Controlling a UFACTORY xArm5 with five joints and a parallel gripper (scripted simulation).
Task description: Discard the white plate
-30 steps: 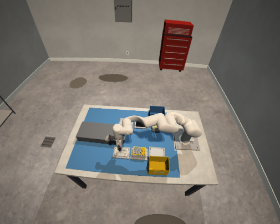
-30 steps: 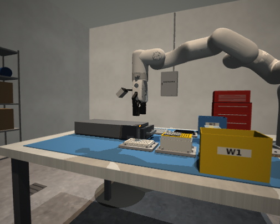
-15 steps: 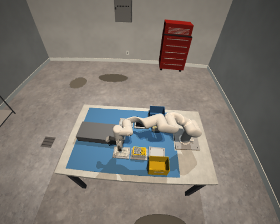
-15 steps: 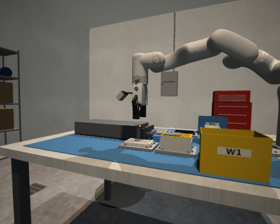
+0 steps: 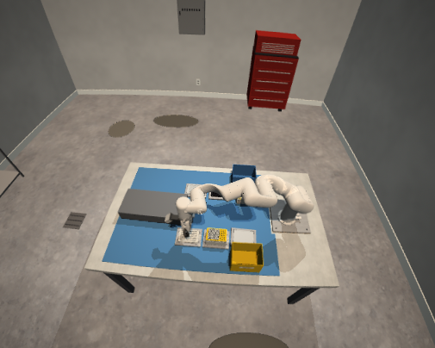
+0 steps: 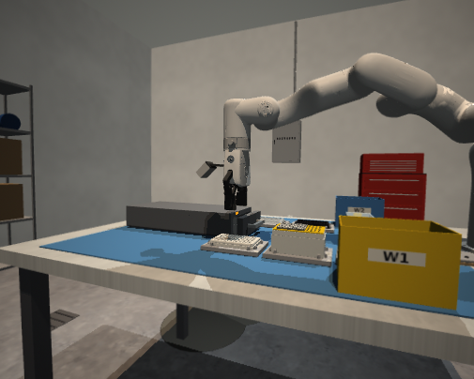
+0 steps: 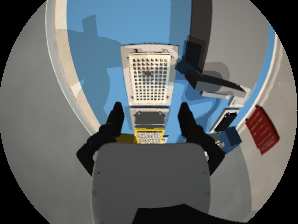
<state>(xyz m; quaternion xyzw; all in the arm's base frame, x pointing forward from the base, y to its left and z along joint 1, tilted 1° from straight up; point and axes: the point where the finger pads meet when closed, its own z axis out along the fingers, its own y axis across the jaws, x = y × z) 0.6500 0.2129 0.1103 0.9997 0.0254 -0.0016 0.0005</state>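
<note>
My gripper is now 100 mm above the white plate. Also, from my hand: yellow-topped tip box: 180 mm behind, 10 mm to the right, 70 mm below; grey nest: 120 mm below; yellow bin W1: 360 mm behind, 120 mm to the left, 90 mm below.
</note>
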